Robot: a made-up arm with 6 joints. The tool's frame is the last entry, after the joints.
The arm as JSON. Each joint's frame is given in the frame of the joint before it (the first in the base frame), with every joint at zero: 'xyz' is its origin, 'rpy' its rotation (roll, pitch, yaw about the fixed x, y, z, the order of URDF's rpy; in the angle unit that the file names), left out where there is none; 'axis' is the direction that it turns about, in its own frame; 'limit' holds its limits. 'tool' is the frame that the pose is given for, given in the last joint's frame.
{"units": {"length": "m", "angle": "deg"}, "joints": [
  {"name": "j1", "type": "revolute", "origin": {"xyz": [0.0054, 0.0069, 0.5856]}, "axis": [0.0, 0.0, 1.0], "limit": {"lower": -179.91, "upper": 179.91}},
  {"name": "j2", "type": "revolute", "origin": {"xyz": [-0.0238, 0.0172, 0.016], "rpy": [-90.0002, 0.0, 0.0]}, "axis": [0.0, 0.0, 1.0], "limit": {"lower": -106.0, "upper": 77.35}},
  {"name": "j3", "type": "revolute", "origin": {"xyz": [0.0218, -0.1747, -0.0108]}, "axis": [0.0, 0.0, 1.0], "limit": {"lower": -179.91, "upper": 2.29}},
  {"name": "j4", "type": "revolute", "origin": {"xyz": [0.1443, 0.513, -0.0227], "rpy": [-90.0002, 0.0, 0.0]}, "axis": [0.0, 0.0, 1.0], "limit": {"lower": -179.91, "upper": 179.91}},
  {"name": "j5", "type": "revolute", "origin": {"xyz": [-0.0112, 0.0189, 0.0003], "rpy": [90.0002, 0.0, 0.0]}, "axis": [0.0, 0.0, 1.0], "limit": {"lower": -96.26, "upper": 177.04}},
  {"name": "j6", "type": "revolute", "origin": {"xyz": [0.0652, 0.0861, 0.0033], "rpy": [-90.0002, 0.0, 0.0]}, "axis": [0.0, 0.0, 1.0], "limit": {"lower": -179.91, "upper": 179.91}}
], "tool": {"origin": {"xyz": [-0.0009, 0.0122, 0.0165], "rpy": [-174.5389, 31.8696, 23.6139]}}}
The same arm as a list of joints. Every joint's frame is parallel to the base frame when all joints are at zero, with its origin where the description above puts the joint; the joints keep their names.
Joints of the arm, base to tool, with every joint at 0 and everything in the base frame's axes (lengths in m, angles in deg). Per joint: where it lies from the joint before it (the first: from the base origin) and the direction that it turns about. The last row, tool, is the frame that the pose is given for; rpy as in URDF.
j1: axis 0 0 1 offset 0.0054 0.0069 0.5856
j2: axis 0 1 0 offset -0.0238 0.0172 0.016
j3: axis 0 1 0 offset 0.0218 -0.0108 0.1747
j4: axis 0 0 -1 offset 0.1443 -0.0227 -0.513
j5: axis 0 1 0 offset -0.0112 -0.0189 -0.0003
j6: axis 0 0 -1 offset 0.0652 0.0033 -0.0861
tool: offset -0.0009 -0.0122 -0.0165 rpy 5.46 -31.87 -23.61
Joint limits (deg, base to tool): -179.91..179.91 -106..77.35 -179.91..2.29 -179.91..179.91 -96.26..177.04 -179.91..179.91

